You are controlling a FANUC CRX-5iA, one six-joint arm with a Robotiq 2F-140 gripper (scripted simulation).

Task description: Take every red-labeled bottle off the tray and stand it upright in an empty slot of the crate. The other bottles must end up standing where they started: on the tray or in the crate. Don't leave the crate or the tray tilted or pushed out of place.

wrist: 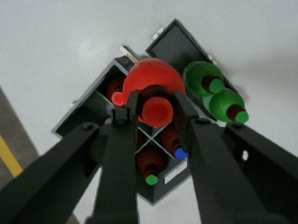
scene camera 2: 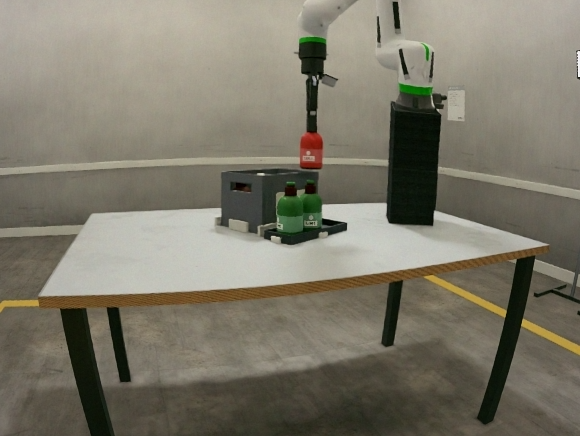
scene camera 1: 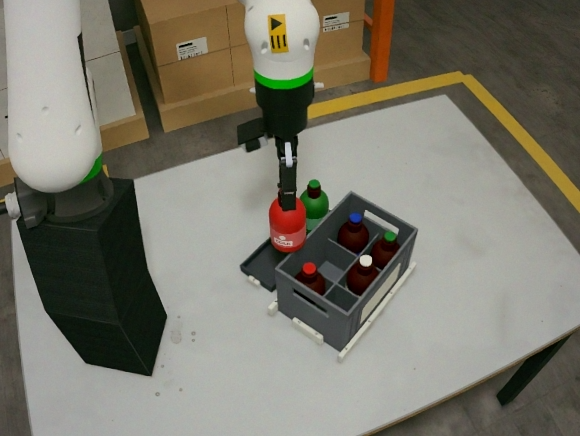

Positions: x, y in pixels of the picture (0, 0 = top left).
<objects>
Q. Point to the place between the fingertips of the gripper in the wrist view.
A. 155, 104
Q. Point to a grey crate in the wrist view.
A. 96, 105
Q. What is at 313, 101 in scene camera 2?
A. The gripper.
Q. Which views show the grey crate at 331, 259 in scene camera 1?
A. The wrist view, scene camera 2 and scene camera 1: all of them.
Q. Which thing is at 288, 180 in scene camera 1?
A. The gripper.
</objects>
